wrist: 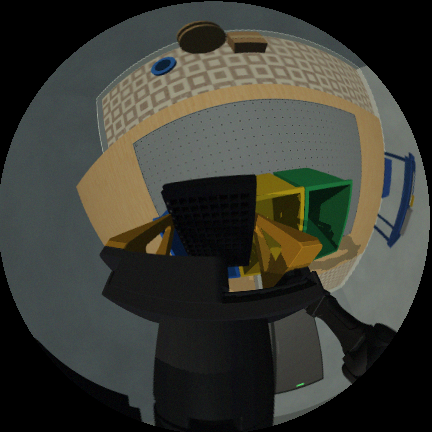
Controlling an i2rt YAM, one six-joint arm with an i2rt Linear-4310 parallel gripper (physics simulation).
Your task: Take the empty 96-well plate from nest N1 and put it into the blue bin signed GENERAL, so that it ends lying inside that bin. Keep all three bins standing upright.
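Places are measured from the arm's base along level axes (x ahead, y left, z up), in metres.
Pixels of known places: gripper, between the fingertips: (213, 217).
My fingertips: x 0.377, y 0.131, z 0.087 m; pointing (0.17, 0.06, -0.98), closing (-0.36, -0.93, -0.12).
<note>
Ahead of a thing's pixels: the offset from my fingertips to its top centre. "*": to the spot under its first point. Level surfaces: height alone.
My gripper (213, 217) is shut on the black 96-well plate @(0.021 m back, 0.006 m left, 0.018 m up) (212, 205), with one orange finger at each side. The plate is held with its grid of wells facing the wrist camera, and it covers much of the view between the fingers. The blue bin @(* 0.178 m back, 0.028 m left, 0.065 m down) (233, 272) shows as small blue parts behind and below the plate and beside the left finger; its sign, its opening and most of its body are hidden. Nest N1 cannot be made out.
The yellow bin @(0.103 m back, 0.061 m right, 0.056 m down) (270, 185) stands just right of the plate, partly behind the right finger. The green bin @(0.116 m back, 0.192 m right, 0.056 m down) (327, 210) stands beside it, farther right. A grey perforated board @(0.236 m down) (250, 135) lies on the wooden table @(0.249 m down) (102, 195). A dark arm-like part (345, 320) shows at lower right.
</note>
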